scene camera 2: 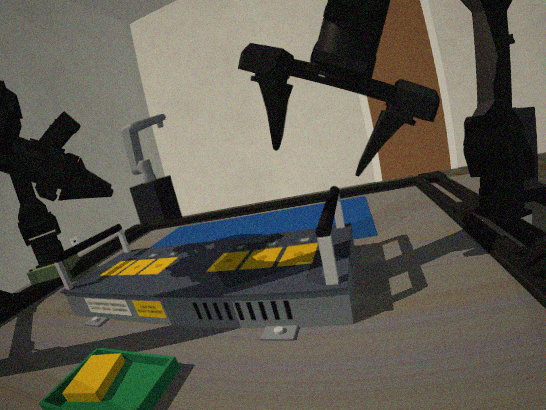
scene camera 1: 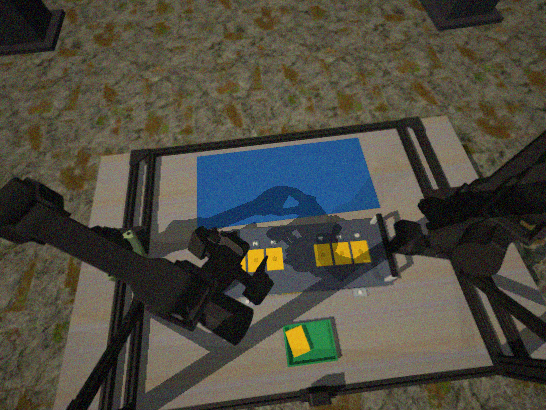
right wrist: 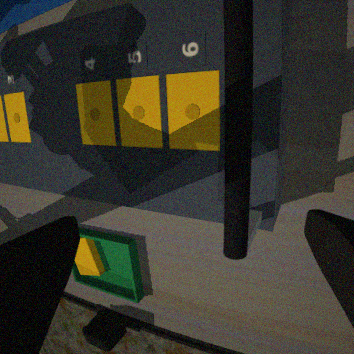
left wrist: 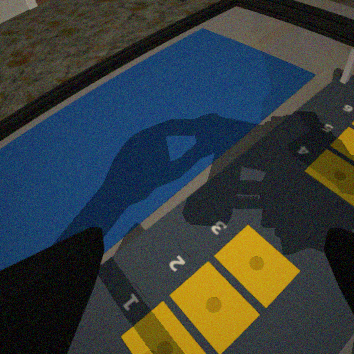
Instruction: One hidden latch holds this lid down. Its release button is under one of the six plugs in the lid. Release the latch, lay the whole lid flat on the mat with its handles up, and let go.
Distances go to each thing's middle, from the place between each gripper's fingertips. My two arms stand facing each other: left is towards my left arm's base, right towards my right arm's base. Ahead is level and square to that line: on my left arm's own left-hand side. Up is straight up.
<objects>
The green tray (scene camera 2: 142,374) lies 21 cm behind my left hand, 17 cm below it and 10 cm to the right of it. The rest, counted from my left hand: blue mat (scene camera 1: 247,187): 26 cm ahead, 18 cm below, 11 cm to the right.
Now: the green tray 220 mm to the left of my right hand, 160 mm behind it and 150 mm below it. Also, from my right hand: blue mat: 310 mm ahead, 210 mm to the left, 160 mm below.
</objects>
